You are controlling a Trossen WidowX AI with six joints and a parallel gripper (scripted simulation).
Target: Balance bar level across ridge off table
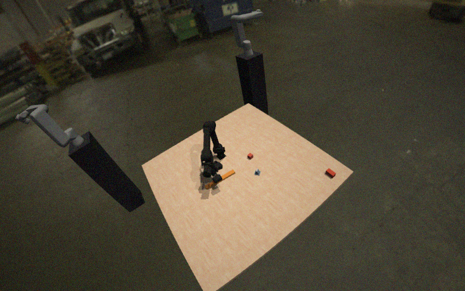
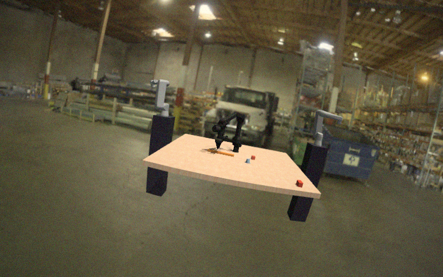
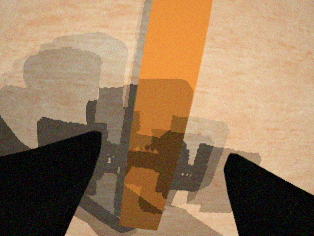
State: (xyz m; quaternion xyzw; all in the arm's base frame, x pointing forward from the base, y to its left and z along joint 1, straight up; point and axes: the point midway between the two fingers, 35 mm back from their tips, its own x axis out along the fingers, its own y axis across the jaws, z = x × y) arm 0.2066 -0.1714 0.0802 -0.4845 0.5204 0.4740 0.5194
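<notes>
Now: gripper tip 4 cm above the orange bar and 3 cm to the right of it. The rest, counted from my gripper tip: red block (67 cm to the left, 53 cm ahead, 3 cm below); then red cube (34 cm to the left, 3 cm below, 2 cm behind).
</notes>
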